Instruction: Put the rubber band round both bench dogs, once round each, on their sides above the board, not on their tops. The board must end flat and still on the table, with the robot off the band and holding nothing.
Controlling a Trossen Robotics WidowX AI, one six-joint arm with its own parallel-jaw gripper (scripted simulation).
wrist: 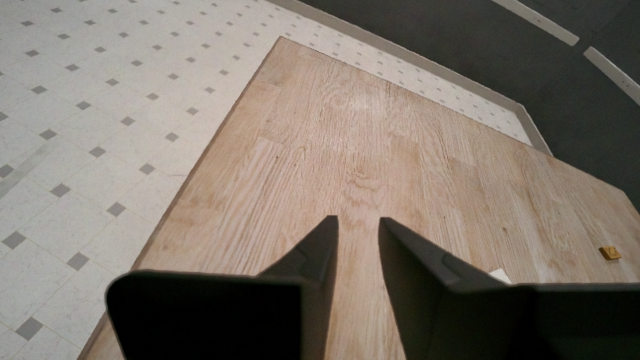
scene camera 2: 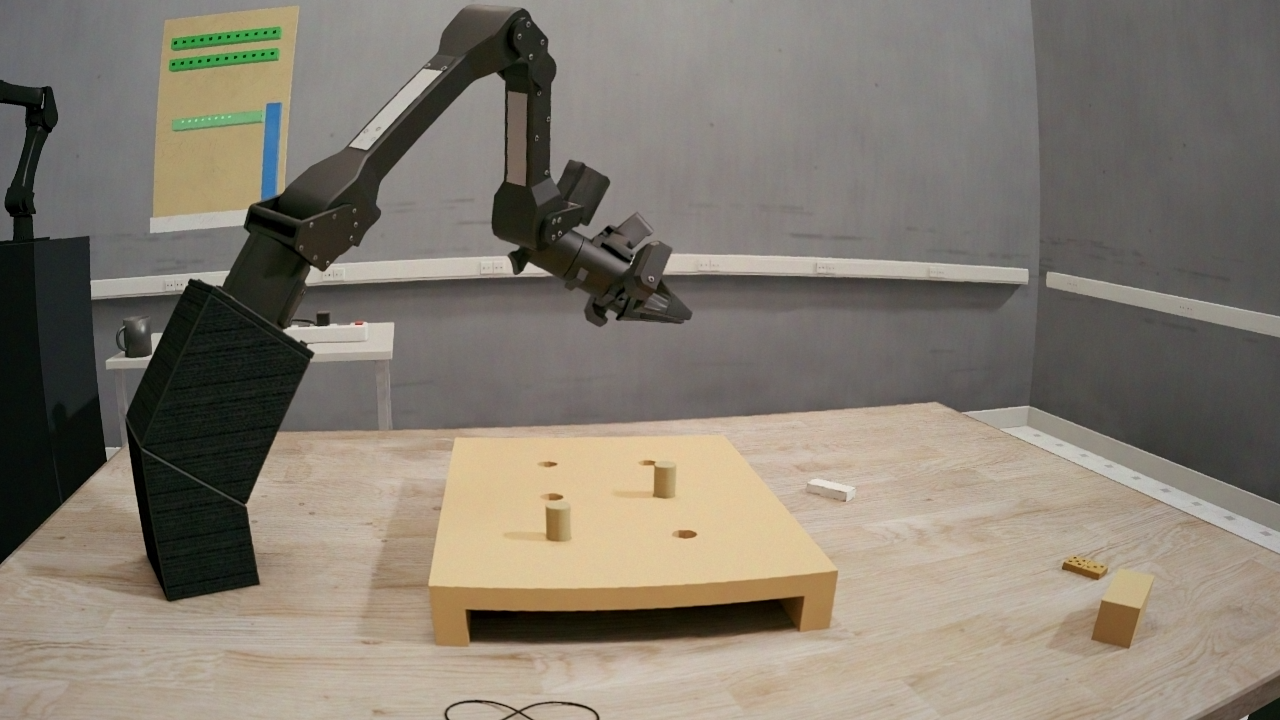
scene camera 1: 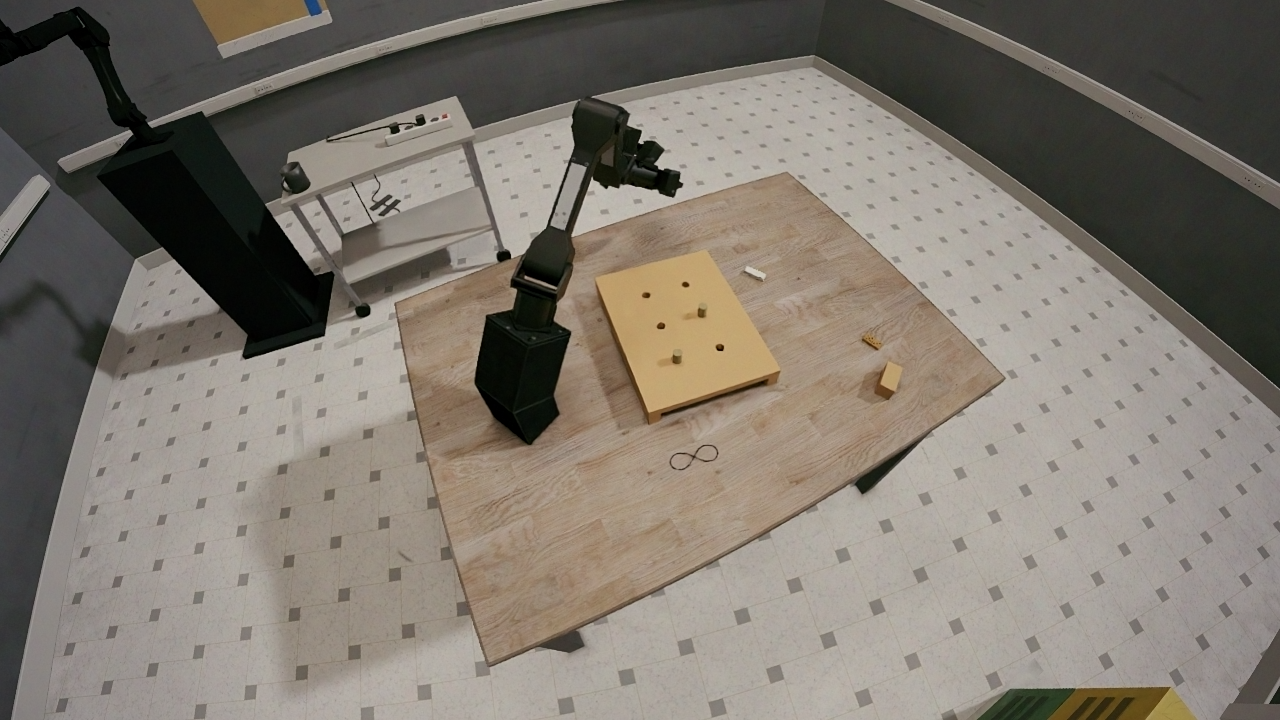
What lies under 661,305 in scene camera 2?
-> My gripper.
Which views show the tan board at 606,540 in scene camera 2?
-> Scene camera 2 and scene camera 1 only.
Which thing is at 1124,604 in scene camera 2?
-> A wooden block.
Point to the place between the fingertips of my gripper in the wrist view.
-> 357,226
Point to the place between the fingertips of my gripper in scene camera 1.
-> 680,184
